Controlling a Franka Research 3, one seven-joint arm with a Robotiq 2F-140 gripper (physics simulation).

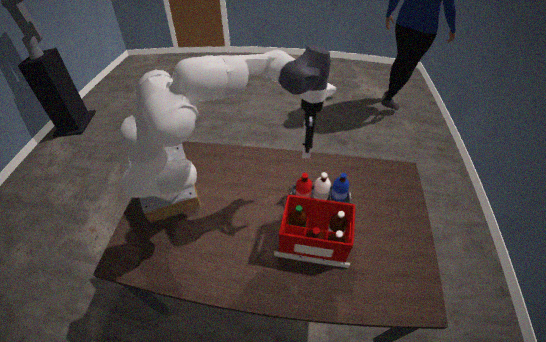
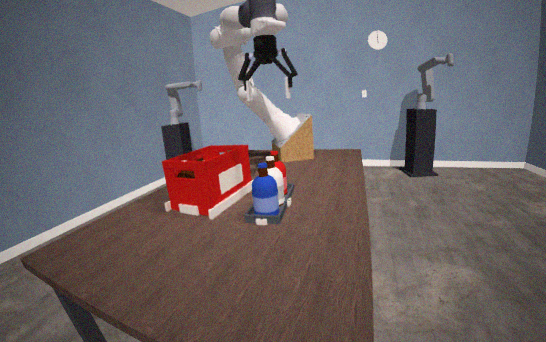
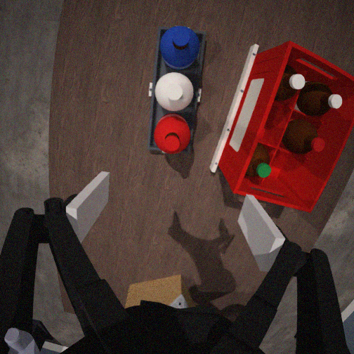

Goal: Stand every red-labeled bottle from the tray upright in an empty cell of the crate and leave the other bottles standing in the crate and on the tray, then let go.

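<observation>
A red-labeled bottle (image 1: 304, 186) (image 2: 281, 175) (image 3: 170, 131), a white one (image 1: 322, 188) (image 3: 174, 90) and a blue one (image 1: 340, 188) (image 2: 265, 192) (image 3: 179, 50) stand upright in a row on the dark tray (image 2: 249, 217) (image 3: 201, 66). The red crate (image 1: 287, 244) (image 2: 207, 172) (image 3: 232, 172) beside it holds brown bottles with green, red and white caps. Its middle cell on the tray side and the far-side cell beside the green-capped bottle look empty. My gripper (image 1: 306, 154) (image 2: 268, 95) (image 3: 176, 198) is open and empty, high above the table, short of the red bottle on the arm-base side.
The wooden table (image 1: 225, 280) (image 2: 300, 280) (image 3: 110, 100) carries the tray, crate and arm base. The crate's walls rise close to the tray. A person (image 1: 415, 45) stands beyond the table. Other arms on dark pedestals (image 1: 55, 90) (image 2: 421, 140) stand away from the table.
</observation>
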